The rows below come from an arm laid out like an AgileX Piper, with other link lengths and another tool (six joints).
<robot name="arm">
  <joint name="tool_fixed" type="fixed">
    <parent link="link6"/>
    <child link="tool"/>
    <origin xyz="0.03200 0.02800 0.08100" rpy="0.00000 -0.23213 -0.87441"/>
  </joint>
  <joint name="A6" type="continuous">
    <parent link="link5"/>
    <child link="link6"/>
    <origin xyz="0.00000 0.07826 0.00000" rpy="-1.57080 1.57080 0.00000"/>
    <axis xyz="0 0 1"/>
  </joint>
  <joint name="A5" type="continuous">
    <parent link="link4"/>
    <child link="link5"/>
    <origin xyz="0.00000 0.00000 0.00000" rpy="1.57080 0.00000 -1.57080"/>
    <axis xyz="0 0 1"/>
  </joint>
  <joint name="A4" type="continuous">
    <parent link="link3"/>
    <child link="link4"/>
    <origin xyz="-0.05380 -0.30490 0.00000" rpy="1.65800 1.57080 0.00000"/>
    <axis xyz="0 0 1"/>
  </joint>
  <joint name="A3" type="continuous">
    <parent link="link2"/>
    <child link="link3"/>
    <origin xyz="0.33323 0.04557 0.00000" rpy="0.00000 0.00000 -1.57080"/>
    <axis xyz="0 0 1"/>
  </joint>
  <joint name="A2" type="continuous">
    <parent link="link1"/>
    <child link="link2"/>
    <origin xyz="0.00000 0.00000 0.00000" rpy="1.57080 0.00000 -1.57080"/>
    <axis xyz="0 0 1"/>
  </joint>
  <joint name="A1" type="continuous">
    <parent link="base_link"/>
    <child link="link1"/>
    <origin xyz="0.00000 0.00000 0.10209" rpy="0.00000 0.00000 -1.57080"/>
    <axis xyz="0 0 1"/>
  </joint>
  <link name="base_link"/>
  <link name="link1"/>
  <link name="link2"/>
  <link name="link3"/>
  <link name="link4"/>
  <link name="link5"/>
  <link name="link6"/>
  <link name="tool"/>
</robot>
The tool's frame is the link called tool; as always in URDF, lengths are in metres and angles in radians. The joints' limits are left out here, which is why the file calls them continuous.
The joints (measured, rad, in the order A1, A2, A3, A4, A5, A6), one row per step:
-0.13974 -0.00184 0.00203 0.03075 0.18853 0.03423
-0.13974 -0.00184 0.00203 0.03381 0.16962 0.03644
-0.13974 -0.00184 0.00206 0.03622 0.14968 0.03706
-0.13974 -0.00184 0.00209 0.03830 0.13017 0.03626
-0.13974 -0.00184 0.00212 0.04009 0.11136 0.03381
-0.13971 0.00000 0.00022 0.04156 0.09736 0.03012
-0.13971 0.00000 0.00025 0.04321 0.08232 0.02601
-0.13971 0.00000 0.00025 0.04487 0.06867 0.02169
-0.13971 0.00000 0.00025 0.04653 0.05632 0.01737
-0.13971 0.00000 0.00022 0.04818 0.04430 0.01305
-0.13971 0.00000 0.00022 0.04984 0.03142 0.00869
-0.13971 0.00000 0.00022 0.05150 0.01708 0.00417
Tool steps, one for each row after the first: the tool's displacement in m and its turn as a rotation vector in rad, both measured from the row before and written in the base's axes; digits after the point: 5 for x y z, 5 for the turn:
0.00084 0.00003 0.00279 0.00262 -0.01944 -0.00054
0.00081 -0.00007 0.00302 0.00028 -0.02013 -0.00053
0.00073 -0.00013 0.00302 -0.00139 -0.01947 -0.00050
0.00064 -0.00019 0.00298 -0.00321 -0.01851 -0.00050
0.00051 -0.00020 0.00293 -0.00411 -0.01362 -0.00035
0.00042 -0.00021 0.00245 -0.00448 -0.01453 -0.00048
0.00035 -0.00020 0.00226 -0.00449 -0.01315 -0.00050
0.00028 -0.00019 0.00205 -0.00431 -0.01186 -0.00052
0.00025 -0.00019 0.00202 -0.00428 -0.01156 -0.00058
0.00024 -0.00021 0.00215 -0.00441 -0.01238 -0.00070
0.00023 -0.00023 0.00239 -0.00476 -0.01380 -0.00086

